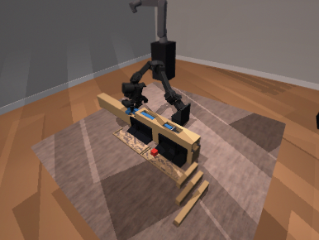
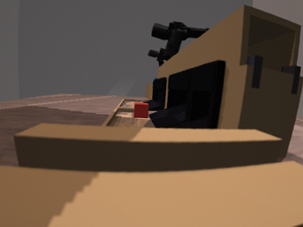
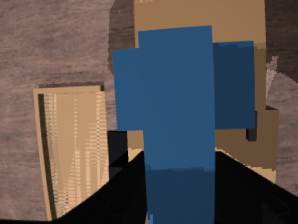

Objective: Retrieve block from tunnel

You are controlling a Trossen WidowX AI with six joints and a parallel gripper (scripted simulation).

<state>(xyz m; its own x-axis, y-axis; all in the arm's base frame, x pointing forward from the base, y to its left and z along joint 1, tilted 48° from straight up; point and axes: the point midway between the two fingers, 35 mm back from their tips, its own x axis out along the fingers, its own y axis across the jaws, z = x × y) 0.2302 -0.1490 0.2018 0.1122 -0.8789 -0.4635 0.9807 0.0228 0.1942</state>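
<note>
Now: gripper tip 20 mm short of the tan covered tunnel, 40 mm to the right of it and 50 mm above it. Also, from my gripper tip: red block (140 mm ahead, 300 mm to the left, 100 mm below).
</note>
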